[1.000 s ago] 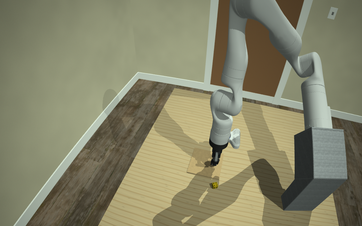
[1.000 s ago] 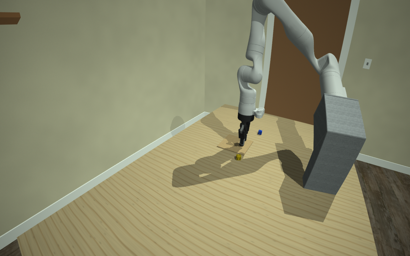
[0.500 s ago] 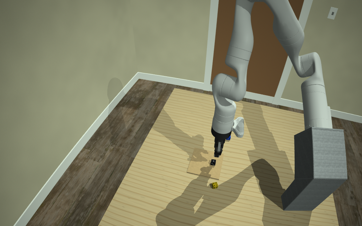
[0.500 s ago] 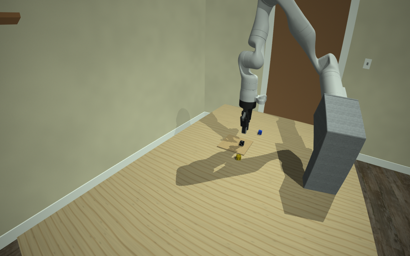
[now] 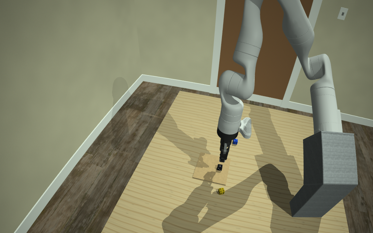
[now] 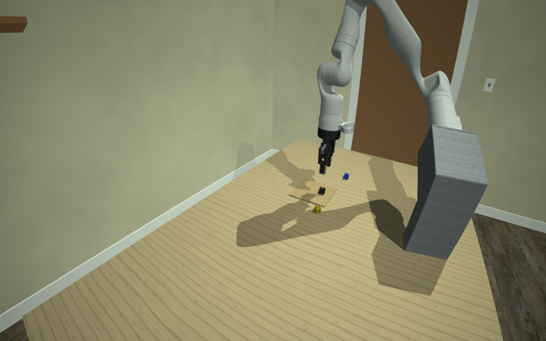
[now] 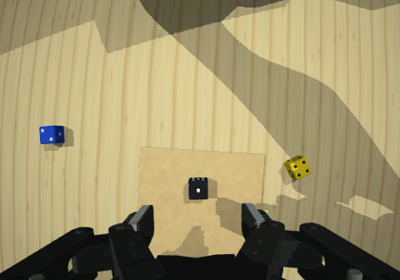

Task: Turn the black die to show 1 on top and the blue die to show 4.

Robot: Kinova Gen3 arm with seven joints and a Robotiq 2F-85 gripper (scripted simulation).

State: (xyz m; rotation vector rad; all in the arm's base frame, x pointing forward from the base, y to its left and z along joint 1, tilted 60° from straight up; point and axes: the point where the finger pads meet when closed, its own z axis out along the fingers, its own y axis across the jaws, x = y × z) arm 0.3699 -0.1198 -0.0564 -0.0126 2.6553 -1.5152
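The blue die is 70 mm behind my hand, 170 mm to the right of it and 100 mm below it. The rest, counted from my hand: yellow die: 10 mm behind, 110 mm to the left, 100 mm below; black die: 100 mm below; tan mat: 30 mm ahead, 110 mm below.
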